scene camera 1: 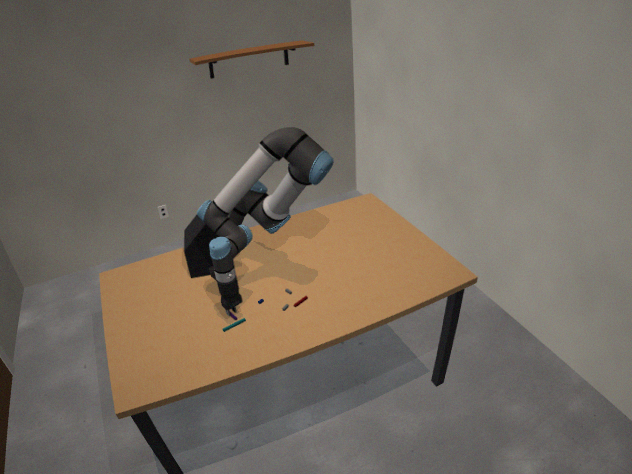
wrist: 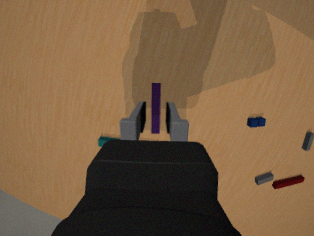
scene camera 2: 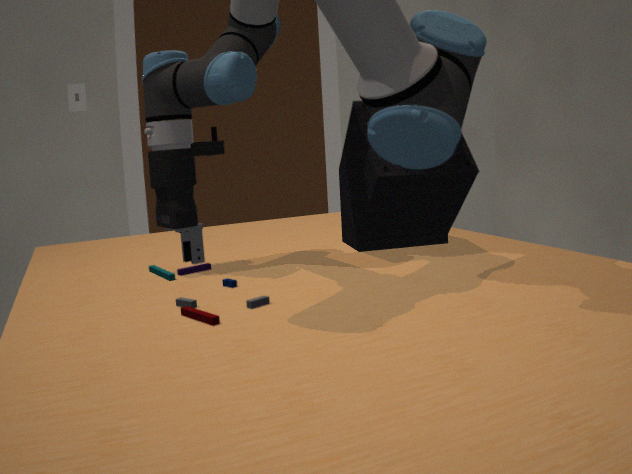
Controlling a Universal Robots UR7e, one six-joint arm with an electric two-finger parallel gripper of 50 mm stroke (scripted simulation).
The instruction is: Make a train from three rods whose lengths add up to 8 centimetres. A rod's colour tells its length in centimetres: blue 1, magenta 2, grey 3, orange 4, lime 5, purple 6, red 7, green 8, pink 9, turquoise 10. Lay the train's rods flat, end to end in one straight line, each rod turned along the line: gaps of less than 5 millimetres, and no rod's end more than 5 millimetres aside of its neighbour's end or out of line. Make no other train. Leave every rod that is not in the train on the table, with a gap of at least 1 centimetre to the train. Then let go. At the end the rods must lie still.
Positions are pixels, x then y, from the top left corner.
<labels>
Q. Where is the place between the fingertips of my gripper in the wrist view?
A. At 155, 111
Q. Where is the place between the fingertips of my gripper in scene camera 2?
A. At 194, 262
</labels>
